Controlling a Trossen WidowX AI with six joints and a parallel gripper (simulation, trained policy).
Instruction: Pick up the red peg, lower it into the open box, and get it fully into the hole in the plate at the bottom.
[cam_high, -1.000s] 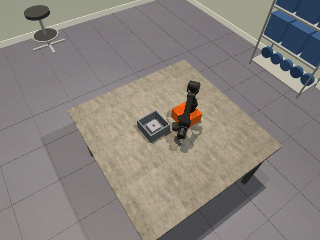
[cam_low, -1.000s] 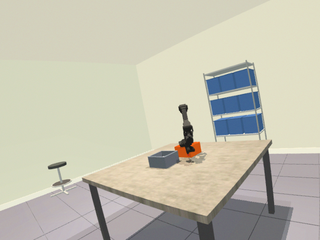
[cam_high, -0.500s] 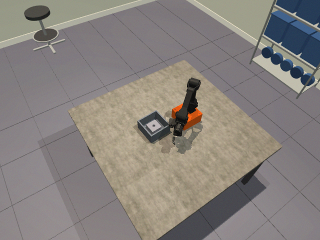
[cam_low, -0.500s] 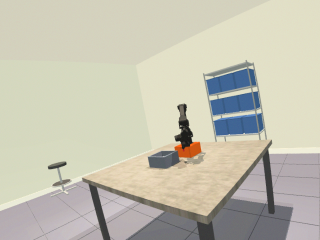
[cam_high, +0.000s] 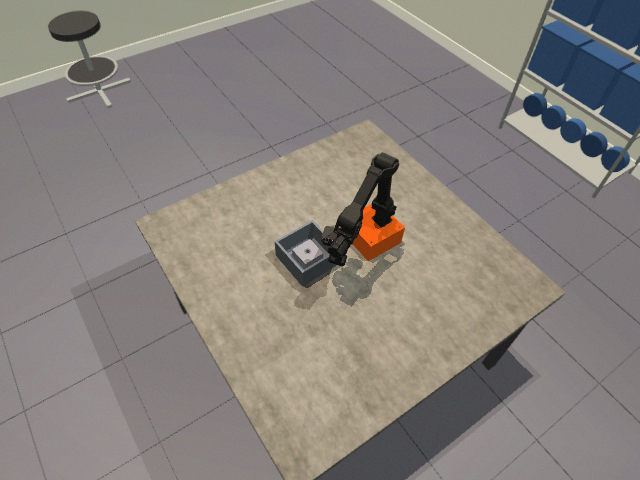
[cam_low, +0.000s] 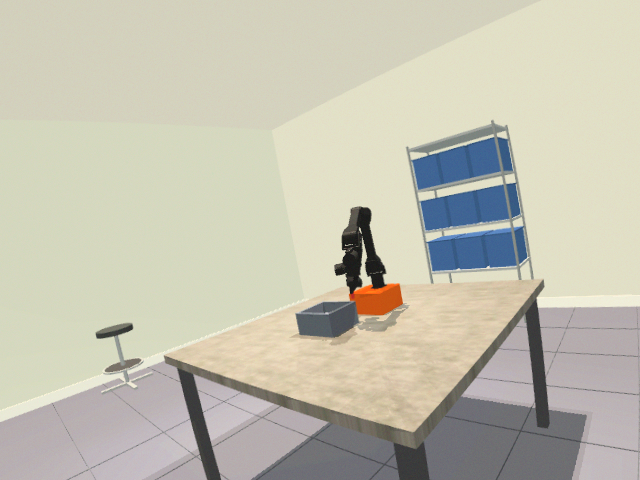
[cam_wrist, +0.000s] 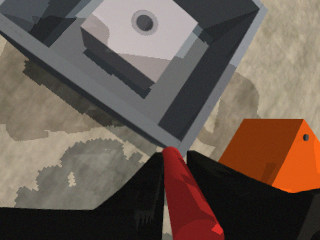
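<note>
Right now my gripper tip is 7 cm short of the pale plate, 10 cm to the left of it and 10 cm above it. The rest, counted from my gripper tip: grey box: 7 cm ahead, 10 cm to the right, 12 cm below; then red peg: 1 cm to the left, 1 cm above.
</note>
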